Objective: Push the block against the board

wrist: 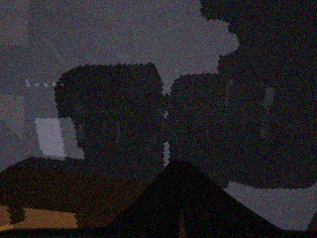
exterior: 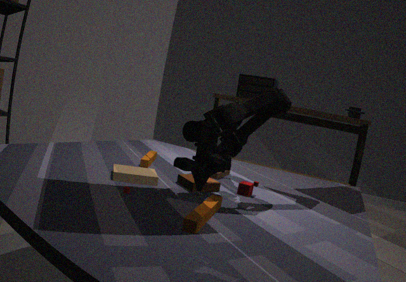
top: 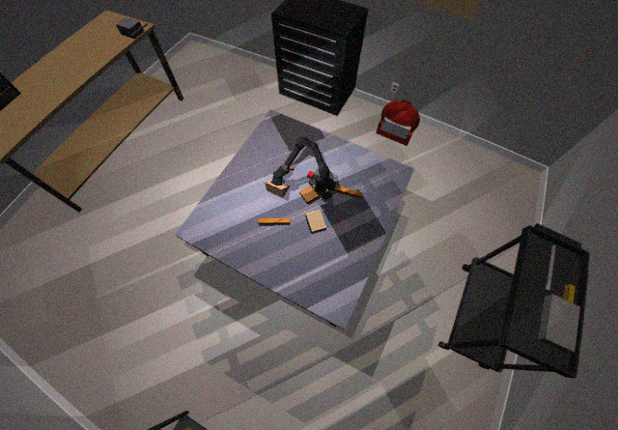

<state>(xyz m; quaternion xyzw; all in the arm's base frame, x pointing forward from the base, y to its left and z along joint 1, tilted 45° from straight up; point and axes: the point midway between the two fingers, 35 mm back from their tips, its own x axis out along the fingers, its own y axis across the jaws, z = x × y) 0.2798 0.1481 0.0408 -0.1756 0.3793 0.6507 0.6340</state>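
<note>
My gripper tip is 90 mm short of the board, 190 mm to the left of it and 10 mm below it. Also, from my gripper tip: darker brown block (60 mm behind, 50 mm to the right, 10 mm above).
</note>
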